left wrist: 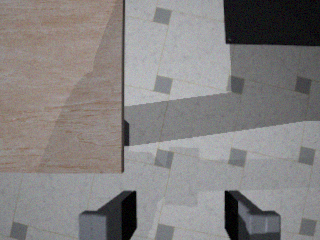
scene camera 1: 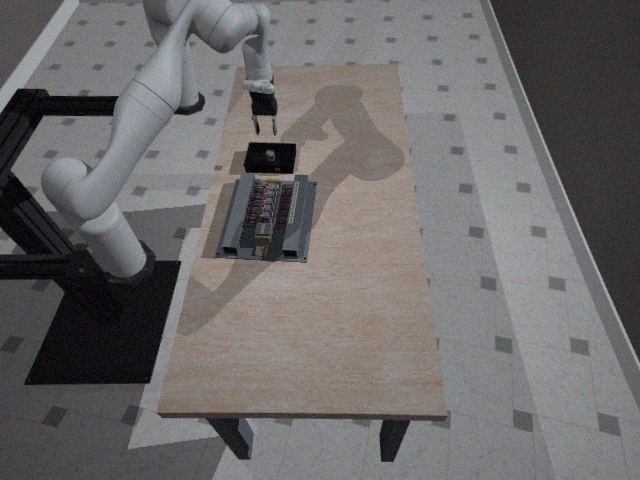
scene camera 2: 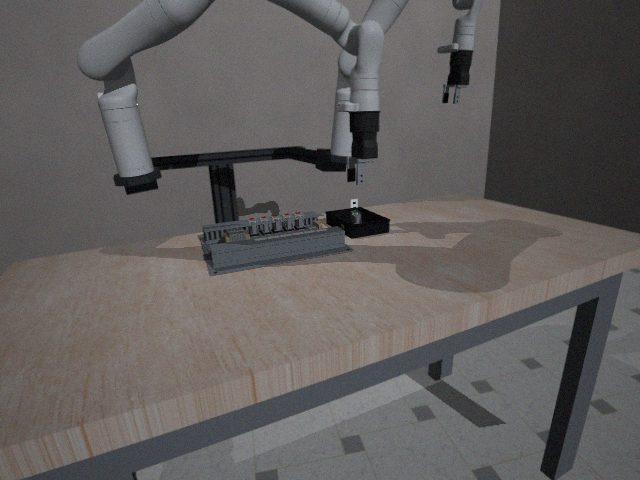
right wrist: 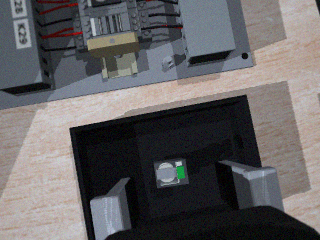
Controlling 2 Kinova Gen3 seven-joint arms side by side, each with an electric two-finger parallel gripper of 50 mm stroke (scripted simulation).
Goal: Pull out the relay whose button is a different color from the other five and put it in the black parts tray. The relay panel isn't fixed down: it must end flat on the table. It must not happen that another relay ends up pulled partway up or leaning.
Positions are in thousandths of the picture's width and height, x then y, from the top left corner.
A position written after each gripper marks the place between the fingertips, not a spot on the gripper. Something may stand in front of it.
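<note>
Scene camera 1 has a black parts tray (scene camera 1: 399,336) and a grey relay panel (scene camera 1: 448,497). With scene camera 2 you get the tray (scene camera 2: 582,466) and the panel (scene camera 2: 368,528) again, and there's the left gripper (scene camera 2: 704,216) plus the right gripper (scene camera 2: 555,382). The right wrist view gives you a green-button relay (right wrist: 536,719), along with the panel (right wrist: 361,240) and the tray (right wrist: 330,635). As for the left wrist view, the left gripper's there (left wrist: 564,873). The panel is out of frame in the left wrist view, and the tray is out of frame in the left wrist view too.
</note>
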